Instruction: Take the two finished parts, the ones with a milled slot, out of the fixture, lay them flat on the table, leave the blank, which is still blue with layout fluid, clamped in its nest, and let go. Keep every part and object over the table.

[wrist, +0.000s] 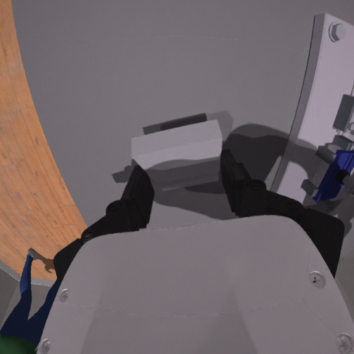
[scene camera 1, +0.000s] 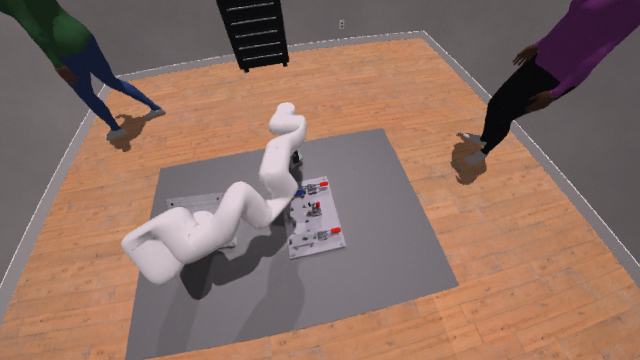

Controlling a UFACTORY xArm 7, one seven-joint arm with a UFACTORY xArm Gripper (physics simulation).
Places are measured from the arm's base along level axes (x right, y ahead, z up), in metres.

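Pixels of known places: gripper, between the fingertips: (scene camera 1: 294,158).
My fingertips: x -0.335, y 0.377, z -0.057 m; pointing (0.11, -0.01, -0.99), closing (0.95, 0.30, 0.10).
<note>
Ahead of a thing's pixels: the offset from my fingertips to its top centre. "*": to the spot under its first point. Level surfaces: height alone.
My gripper (scene camera 1: 296,157) (wrist: 184,172) is shut on a plain light grey block, one of the finished parts (wrist: 177,150). The part spans between the black fingers above the dark grey table @(dz -0.040 m) (scene camera 1: 390,240) (wrist: 115,65). Its milled slot cannot be made out, and its gap to the table is hard to judge. The fixture @(dz -0.024, dx +0.296, dy +0.055 m) (scene camera 1: 330,217) (wrist: 320,75) lies beside the gripper, to its right in the wrist view. The blue blank @(dz +0.002, dx +0.191, dy +0.000 m) (scene camera 1: 300,192) (wrist: 337,172) sits in its nest at the fixture's far end, with a clamp's dark tip on it. I cannot identify the other finished part.
The table's far edge is close to the gripper, with wooden floor (scene camera 1: 340,100) (wrist: 30,165) beyond. Red-handled clamps @(* dz +0.021, dx +0.182, dy +0.133 m) (scene camera 1: 324,184) @(* dz +0.011, dx +0.398, dy +0.157 m) (scene camera 1: 336,230) stand on the fixture. The arm's base plate (scene camera 1: 195,200) is at the table's left. Two people and a black cabinet (scene camera 1: 257,35) stand off the table.
</note>
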